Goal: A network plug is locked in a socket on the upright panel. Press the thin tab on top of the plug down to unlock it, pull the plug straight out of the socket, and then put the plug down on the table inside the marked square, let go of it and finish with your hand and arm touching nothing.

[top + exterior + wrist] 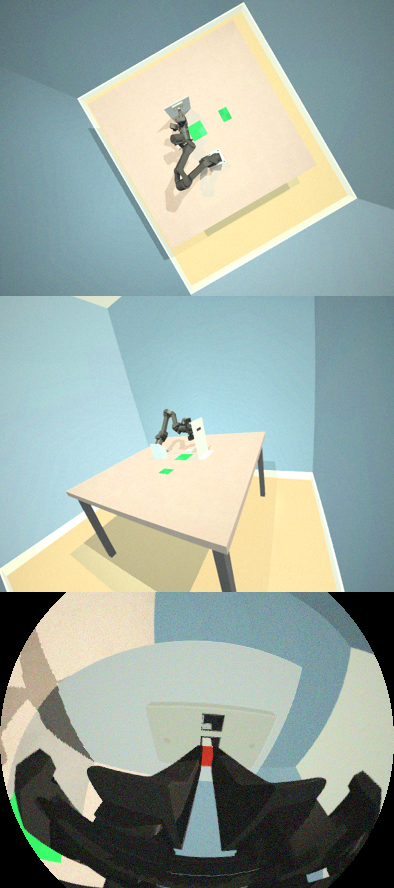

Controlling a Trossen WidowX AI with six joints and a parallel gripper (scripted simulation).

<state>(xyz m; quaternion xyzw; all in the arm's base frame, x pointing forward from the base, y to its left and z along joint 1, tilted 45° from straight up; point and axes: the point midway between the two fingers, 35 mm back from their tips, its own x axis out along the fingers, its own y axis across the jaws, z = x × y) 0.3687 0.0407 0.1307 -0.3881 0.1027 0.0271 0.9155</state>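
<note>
My gripper tip is now 150 mm past the green square, 60 mm to the left of it and 230 mm above it. The rest, counted from my gripper tip: upright panel 30 mm ahead, 90 mm below; plug 10 mm ahead.
</note>
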